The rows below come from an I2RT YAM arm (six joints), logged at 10 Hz.
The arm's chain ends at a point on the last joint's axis. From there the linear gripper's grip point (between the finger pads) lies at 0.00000 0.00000 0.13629 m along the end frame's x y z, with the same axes.
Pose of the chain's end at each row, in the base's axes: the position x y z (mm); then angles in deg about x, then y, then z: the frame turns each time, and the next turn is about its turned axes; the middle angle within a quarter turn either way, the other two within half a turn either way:
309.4, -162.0, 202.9, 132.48, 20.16, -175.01
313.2, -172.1, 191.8, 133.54, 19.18, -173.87
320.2, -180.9, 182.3, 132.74, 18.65, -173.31
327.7, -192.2, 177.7, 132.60, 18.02, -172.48
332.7, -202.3, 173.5, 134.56, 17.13, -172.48
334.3, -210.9, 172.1, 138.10, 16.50, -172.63
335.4, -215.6, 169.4, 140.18, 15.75, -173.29
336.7, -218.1, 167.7, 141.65, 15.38, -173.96
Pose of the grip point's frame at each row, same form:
356.4, -256.4, 116.5, 132.48, 20.16, -175.01
358.0, -265.4, 103.1, 133.54, 19.18, -173.87
363.8, -275.7, 94.7, 132.74, 18.65, -173.31
369.9, -287.6, 90.0, 132.60, 18.02, -172.48
372.8, -295.1, 82.1, 134.56, 17.13, -172.48
373.0, -298.2, 74.8, 138.10, 16.50, -172.63
372.4, -299.6, 68.7, 140.18, 15.75, -173.29
372.8, -299.6, 64.6, 141.65, 15.38, -173.96

